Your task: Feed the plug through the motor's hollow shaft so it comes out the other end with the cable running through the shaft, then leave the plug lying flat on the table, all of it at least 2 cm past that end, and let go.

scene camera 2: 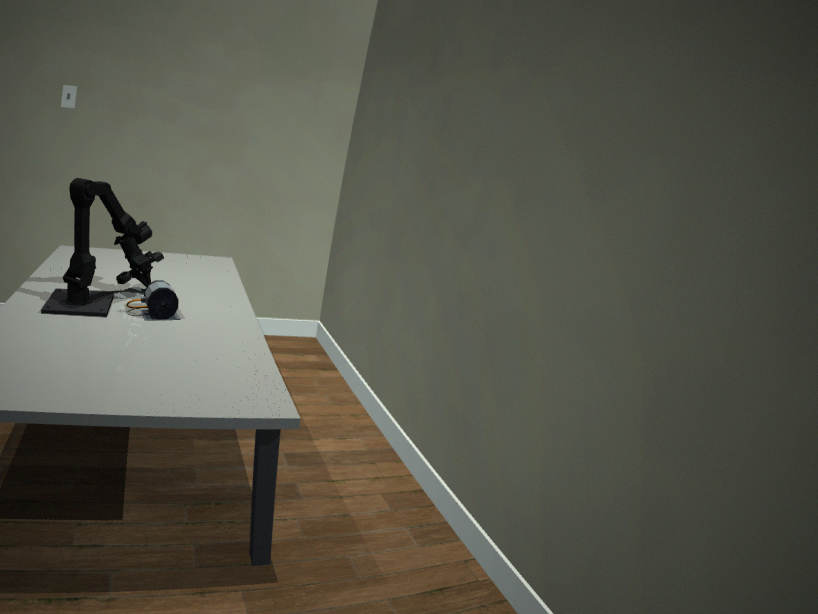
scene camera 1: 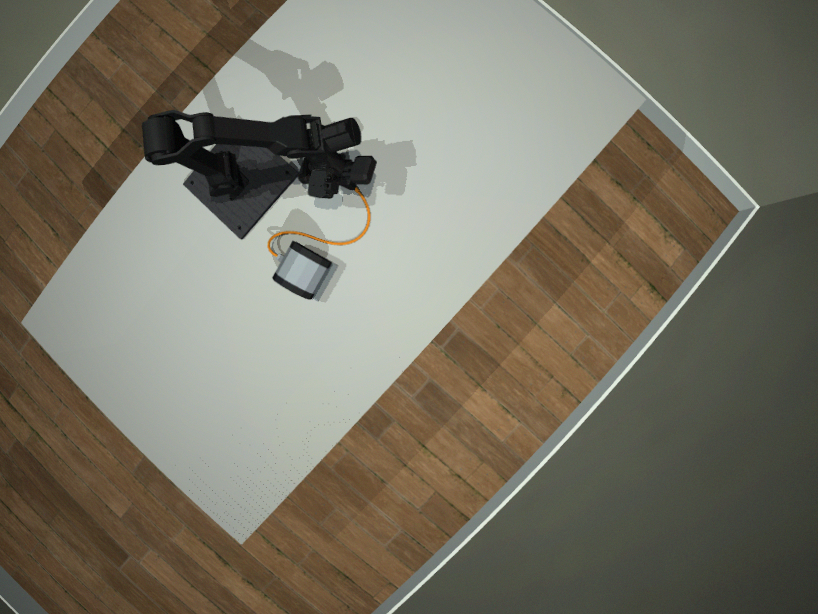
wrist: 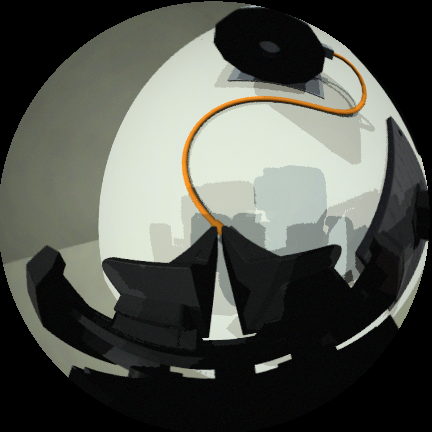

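Pixels of known places: gripper, fingertip midpoint: (scene camera 1: pixel 353 188) (wrist: pixel 218 231); arm's base, link origin: (scene camera 2: pixel 77 301) (scene camera 1: pixel 232 183).
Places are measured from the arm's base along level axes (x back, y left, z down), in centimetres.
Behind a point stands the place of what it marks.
Note:
The motor (scene camera 1: pixel 302 269) @(x -29.6, y -1.3, z -8.6 cm) (scene camera 2: pixel 162 305) @(x -29.5, y -4.5, z -2.4 cm) (wrist: pixel 270 67) @(x -27.5, y 2.5, z -1.0 cm) is a grey cylinder with black ends, lying on its side. In the wrist view a small grey disc marks the shaft at the centre of its black end face. An orange cable (scene camera 1: pixel 368 218) @(x -30.4, y 17.1, z 1.0 cm) (scene camera 2: pixel 135 305) @(x -19.8, y 1.7, z 1.0 cm) (wrist: pixel 186 160) @(x -30.5, y 16.6, z 1.3 cm) leaves a small connector (wrist: pixel 327 51) at the motor's side and curves over the table to my fingertips. My gripper (scene camera 1: pixel 354 187) @(x -23.0, y 19.6, z -0.5 cm) (scene camera 2: pixel 146 284) @(x -23.0, y 19.6, z -0.5 cm) (wrist: pixel 218 231) @(x -23.0, y 19.6, z -0.5 cm) is shut on the plug at the cable's free end, low over the table and apart from the motor. The fingers hide the plug; the cable's orange end shows at their tips.
The arm's dark base plate (scene camera 1: pixel 247 214) @(x -8.6, y -2.7, z 0.0 cm) (scene camera 2: pixel 56 305) @(x 6.0, y -4.8, z 0.1 cm) is bolted to the pale table (scene camera 1: pixel 218 396) @(x -34.1, y -40.4, z 1.6 cm) (scene camera 2: pixel 165 376) @(x -33.3, y -47.7, z 1.6 cm) beside the motor. The arm arches above it. The table's edges and a wooden floor (scene camera 1: pixel 502 383) (scene camera 2: pixel 370 502) show beyond.

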